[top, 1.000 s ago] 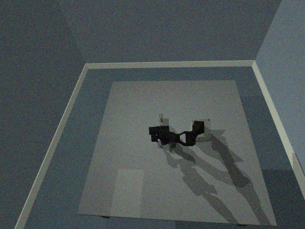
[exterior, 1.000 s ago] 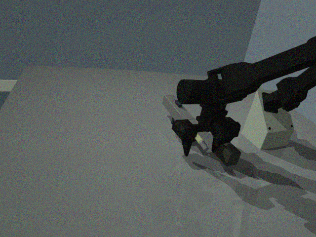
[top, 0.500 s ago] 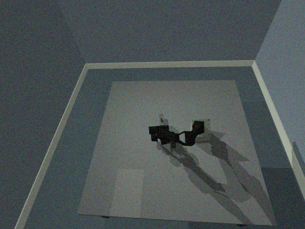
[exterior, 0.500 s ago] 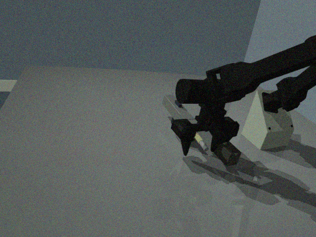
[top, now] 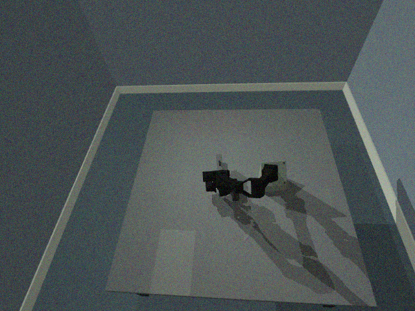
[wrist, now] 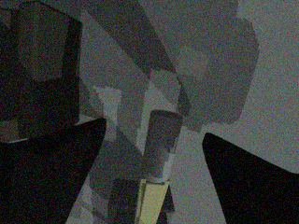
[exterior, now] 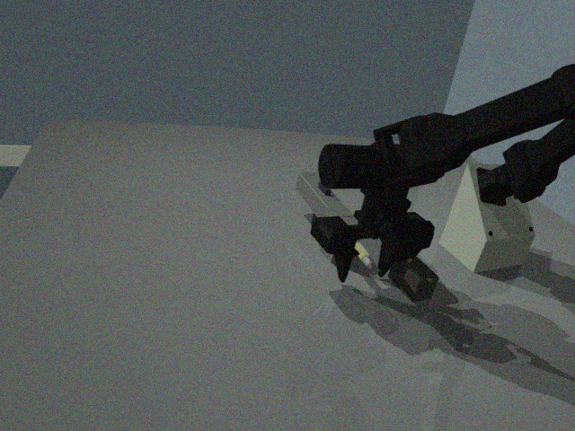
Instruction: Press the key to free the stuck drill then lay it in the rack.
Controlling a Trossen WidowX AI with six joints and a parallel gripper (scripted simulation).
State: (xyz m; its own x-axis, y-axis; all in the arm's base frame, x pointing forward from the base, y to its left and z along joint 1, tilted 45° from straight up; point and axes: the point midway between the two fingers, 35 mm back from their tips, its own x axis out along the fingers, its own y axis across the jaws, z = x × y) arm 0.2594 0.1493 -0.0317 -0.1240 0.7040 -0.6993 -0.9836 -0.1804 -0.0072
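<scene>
The drill is 40 mm to the right of my gripper tip and 40 mm above it. The rest, counted from my gripper tip: dark boxy rack: 80 mm behind, 20 mm to the left, 10 mm above; dark key: 20 mm ahead, 160 mm to the right, 50 mm above; grey holder block: 20 mm ahead, 140 mm to the right, 40 mm above.
</scene>
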